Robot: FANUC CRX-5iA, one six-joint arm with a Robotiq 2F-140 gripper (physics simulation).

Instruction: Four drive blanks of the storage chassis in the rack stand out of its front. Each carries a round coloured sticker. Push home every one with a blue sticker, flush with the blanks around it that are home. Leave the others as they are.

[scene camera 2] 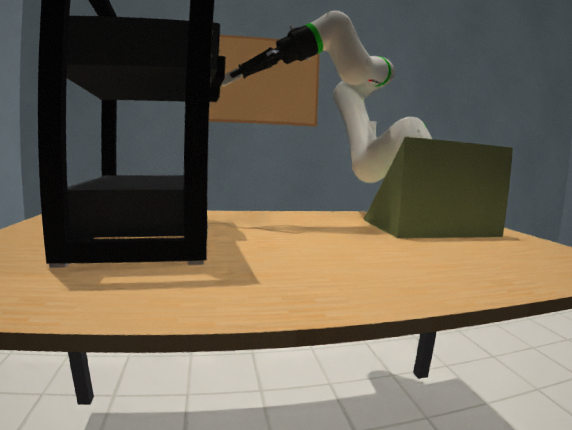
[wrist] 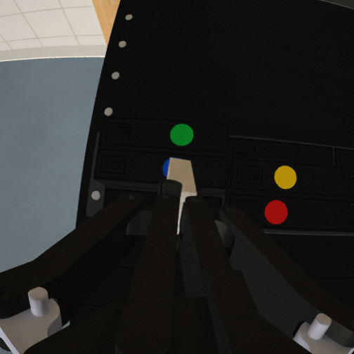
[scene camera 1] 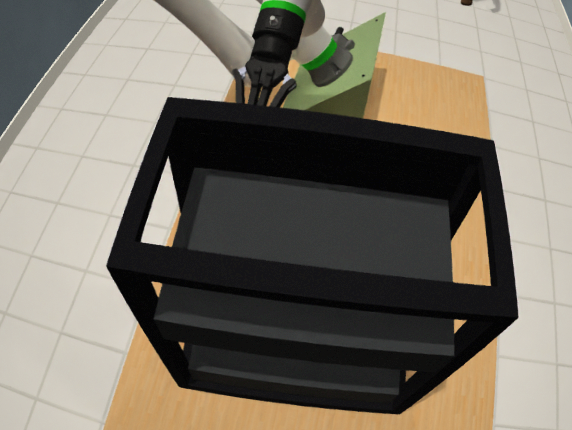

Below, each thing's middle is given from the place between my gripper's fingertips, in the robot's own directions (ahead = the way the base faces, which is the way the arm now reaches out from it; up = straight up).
Now: hand 7 cm short of the blue-stickered blank (wrist: 127, 168) and 1 cm above it. Round my hand: red-stickered blank (wrist: 270, 212) 4 cm ahead, 11 cm to the left, 2 cm above; yellow-stickered blank (wrist: 244, 174) 4 cm ahead, 11 cm to the left, 1 cm below; black rack (scene camera 1: 312, 265) 15 cm ahead, 19 cm to the left, 11 cm below.
